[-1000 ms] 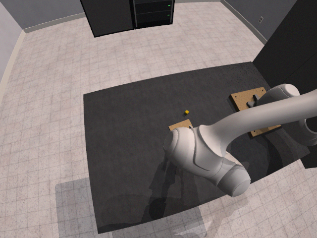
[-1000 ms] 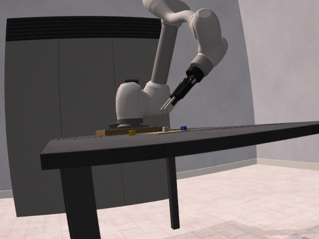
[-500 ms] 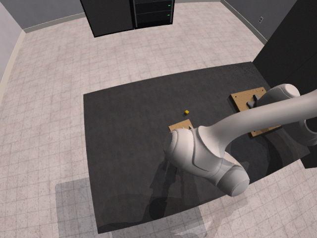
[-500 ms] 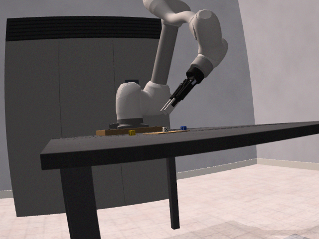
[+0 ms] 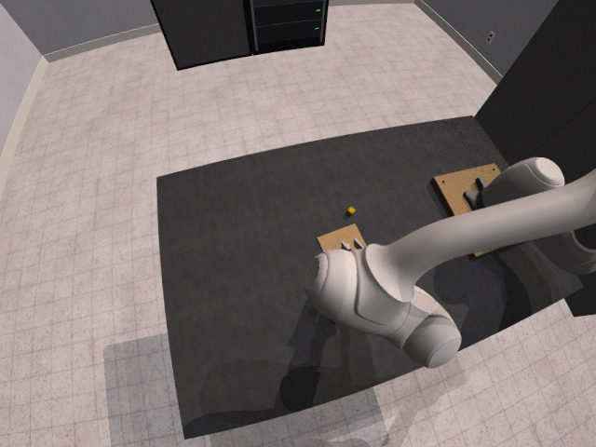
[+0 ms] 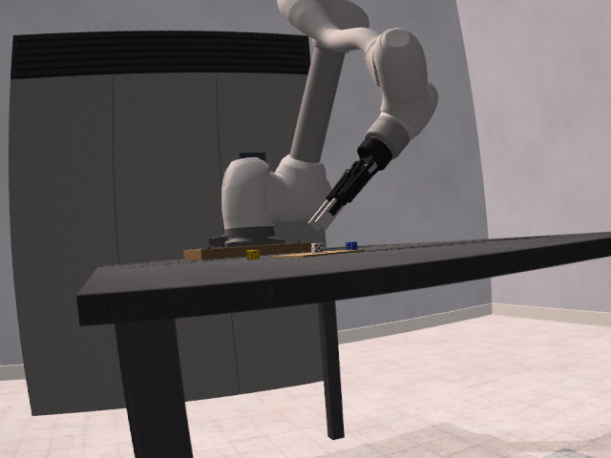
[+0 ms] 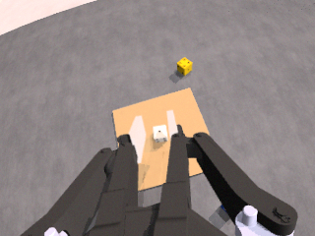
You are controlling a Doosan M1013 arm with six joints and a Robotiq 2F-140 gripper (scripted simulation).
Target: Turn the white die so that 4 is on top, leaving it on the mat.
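The white die lies 7 cm below my hand and 2 cm to the right of it. Also, from my hand: blue die 9 cm to the left, 8 cm behind, 7 cm below; then tan mat 8 cm below, 2 cm to the right; then yellow die 15 cm to the right, 7 cm below, 5 cm behind.
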